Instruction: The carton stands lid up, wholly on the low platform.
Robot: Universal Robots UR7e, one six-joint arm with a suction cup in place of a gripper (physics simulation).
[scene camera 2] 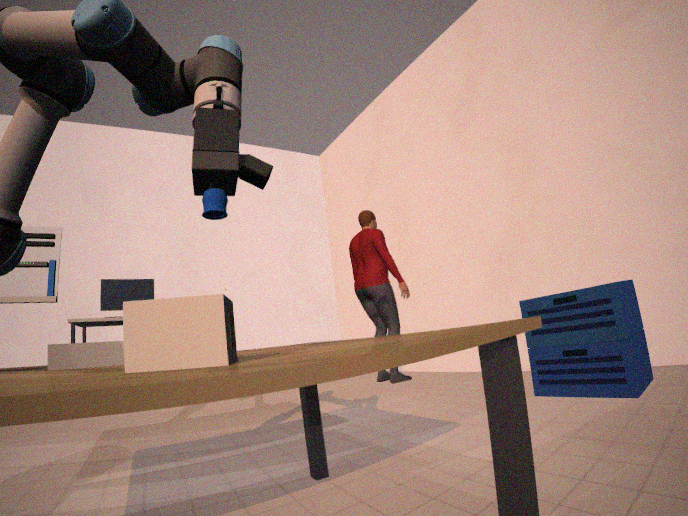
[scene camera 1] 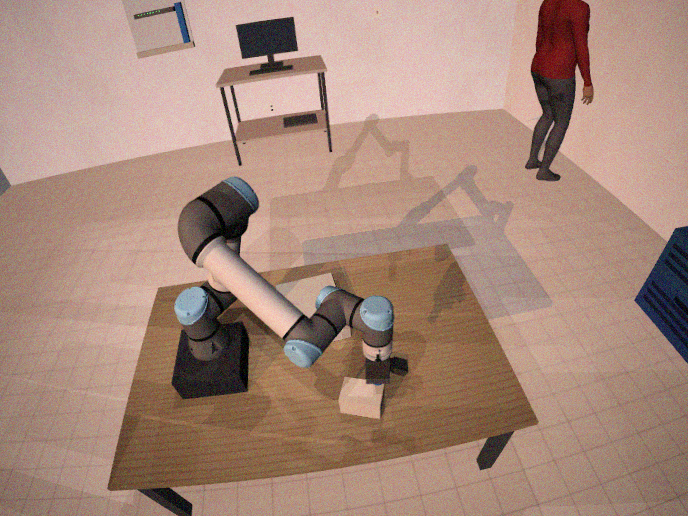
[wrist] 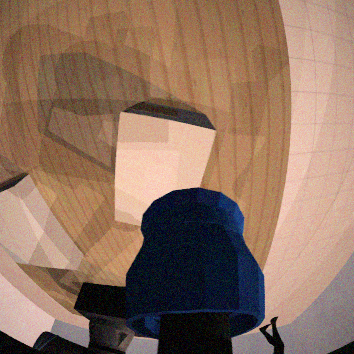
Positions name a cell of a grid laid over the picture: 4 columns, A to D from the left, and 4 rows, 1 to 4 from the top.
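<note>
Low platform (scene camera 2: A3) (scene camera 1: B3) (wrist: A3) on the table. Carton (scene camera 2: B3) (scene camera 1: C4) (wrist: B2) in the scene. My suction cup (scene camera 2: B2) (wrist: C3) holding nothing, 17 cm from the middle of the carton, above it.
</note>
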